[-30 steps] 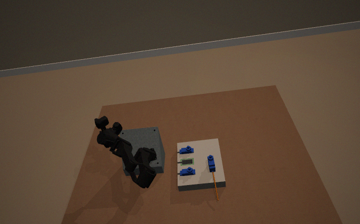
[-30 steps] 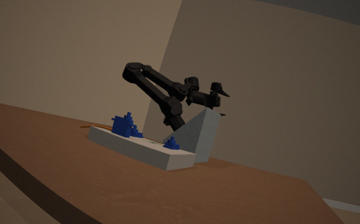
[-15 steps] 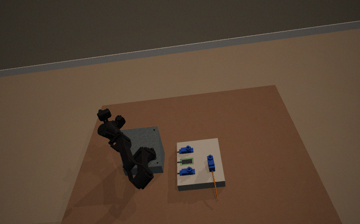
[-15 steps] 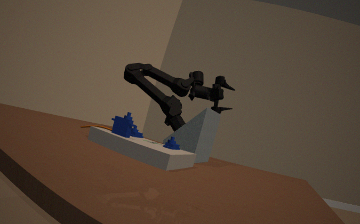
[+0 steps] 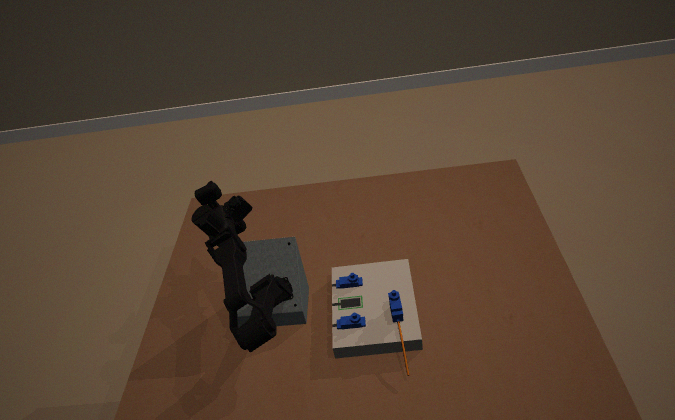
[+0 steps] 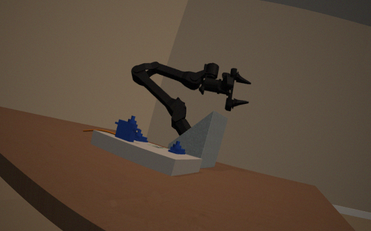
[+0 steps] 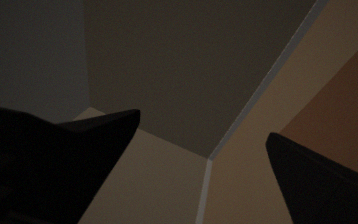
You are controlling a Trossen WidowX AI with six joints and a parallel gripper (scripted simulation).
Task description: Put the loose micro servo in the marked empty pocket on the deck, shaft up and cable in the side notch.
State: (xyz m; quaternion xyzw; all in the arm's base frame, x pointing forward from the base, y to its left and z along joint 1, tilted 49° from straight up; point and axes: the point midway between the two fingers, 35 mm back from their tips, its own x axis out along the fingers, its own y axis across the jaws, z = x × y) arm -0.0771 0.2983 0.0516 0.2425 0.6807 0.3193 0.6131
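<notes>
Right now the pale deck is 42 cm ahead of my gripper tip, 33 cm below it and 25 cm to the right of it.
</notes>
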